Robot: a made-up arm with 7 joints.
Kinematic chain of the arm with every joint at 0, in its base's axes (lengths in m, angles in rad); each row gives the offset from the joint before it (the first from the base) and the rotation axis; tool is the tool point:
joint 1: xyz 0 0 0.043 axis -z
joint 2: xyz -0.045 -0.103 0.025 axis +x
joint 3: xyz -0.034 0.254 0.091 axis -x
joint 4: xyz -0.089 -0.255 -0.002 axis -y
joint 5: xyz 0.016 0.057 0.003 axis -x
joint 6: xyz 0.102 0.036 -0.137 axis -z
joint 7: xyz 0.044 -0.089 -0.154 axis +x
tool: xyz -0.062 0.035 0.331
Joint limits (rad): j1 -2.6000..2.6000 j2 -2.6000..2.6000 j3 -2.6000..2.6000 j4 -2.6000..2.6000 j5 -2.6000..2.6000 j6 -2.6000..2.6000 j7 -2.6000..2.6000
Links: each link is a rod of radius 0.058 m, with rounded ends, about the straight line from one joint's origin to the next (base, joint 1, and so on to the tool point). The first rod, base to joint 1, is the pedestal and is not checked.
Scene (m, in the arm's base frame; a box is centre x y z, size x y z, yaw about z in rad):
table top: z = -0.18
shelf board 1: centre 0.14 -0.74 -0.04 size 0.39 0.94 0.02 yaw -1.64
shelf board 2: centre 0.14 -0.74 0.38 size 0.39 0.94 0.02 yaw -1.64
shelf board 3: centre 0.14 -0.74 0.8 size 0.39 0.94 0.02 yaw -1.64
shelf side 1: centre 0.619 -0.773 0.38 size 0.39 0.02 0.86 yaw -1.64
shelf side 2: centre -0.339 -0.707 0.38 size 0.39 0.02 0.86 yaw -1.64
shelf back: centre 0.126 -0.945 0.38 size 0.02 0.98 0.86 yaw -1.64
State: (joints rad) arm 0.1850 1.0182 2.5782 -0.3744 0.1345 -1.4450 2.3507
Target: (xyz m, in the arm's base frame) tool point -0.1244 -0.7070 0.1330
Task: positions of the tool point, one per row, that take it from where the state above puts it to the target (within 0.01 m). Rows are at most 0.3 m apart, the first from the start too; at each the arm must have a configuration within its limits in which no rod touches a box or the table.
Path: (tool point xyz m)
1: -0.0529 -0.5483 0.6468
2: -0.0434 -0.4241 0.6459
3: -0.0170 -0.3160 0.6155
4: -0.0875 -0.4198 0.3635
5: -0.1008 -0.3674 0.1330
6: -0.1296 -0.4820 0.1550
7: -0.1383 -0.5978 0.1559
8: -0.1244 -0.7070 0.1330

